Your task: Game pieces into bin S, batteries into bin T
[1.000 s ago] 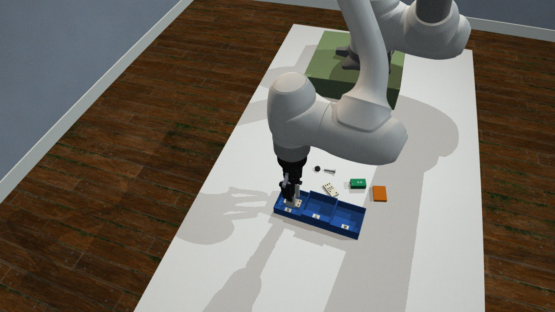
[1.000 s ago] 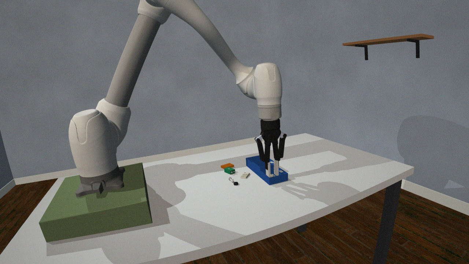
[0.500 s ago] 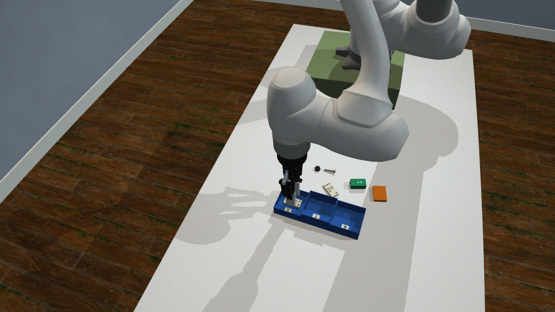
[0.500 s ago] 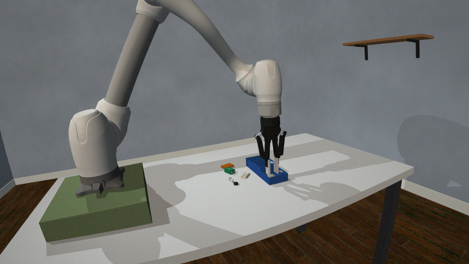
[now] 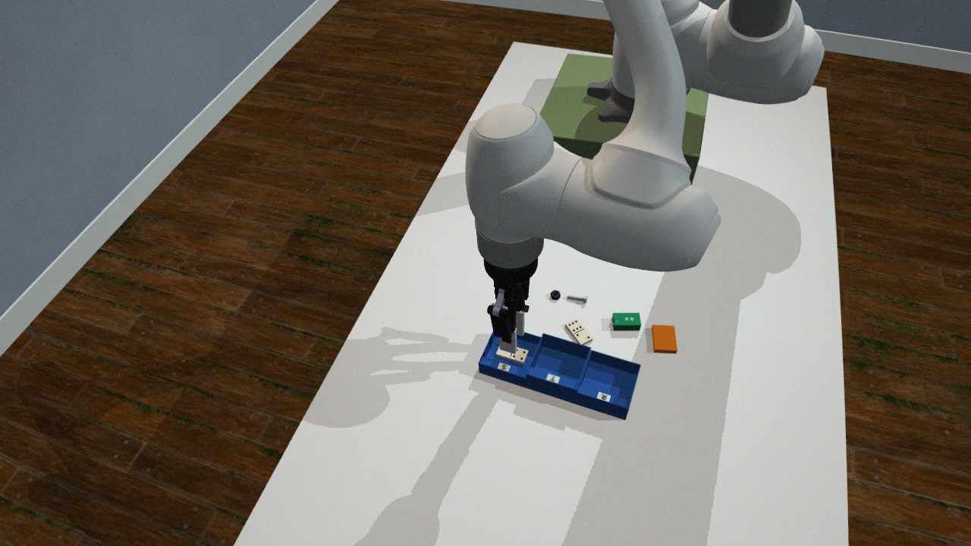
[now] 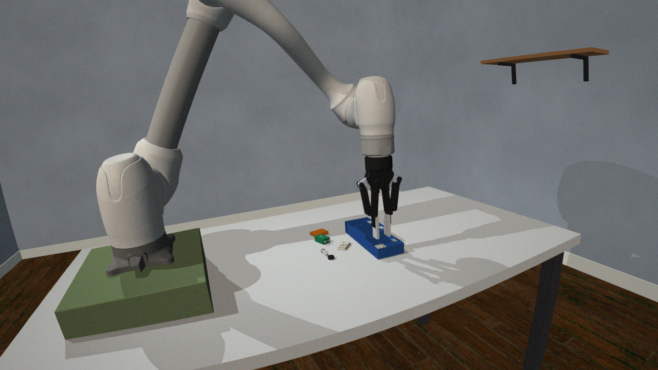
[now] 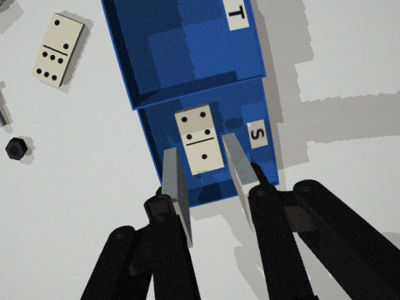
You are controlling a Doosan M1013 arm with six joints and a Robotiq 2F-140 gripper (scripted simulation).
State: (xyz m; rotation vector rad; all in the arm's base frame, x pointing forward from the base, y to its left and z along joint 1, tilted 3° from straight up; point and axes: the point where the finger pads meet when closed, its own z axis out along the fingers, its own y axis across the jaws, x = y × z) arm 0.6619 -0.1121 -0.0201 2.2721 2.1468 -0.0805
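Now: the cream domino 80 mm behind my hand, 100 mm to the left of it and 80 mm below it. Round my hand: grey bolt 150 mm behind, 80 mm to the left, 80 mm below; then blue three-compartment bin 10 mm ahead, 80 mm to the left, 60 mm below; then black nut 150 mm behind, 40 mm to the left, 80 mm below.
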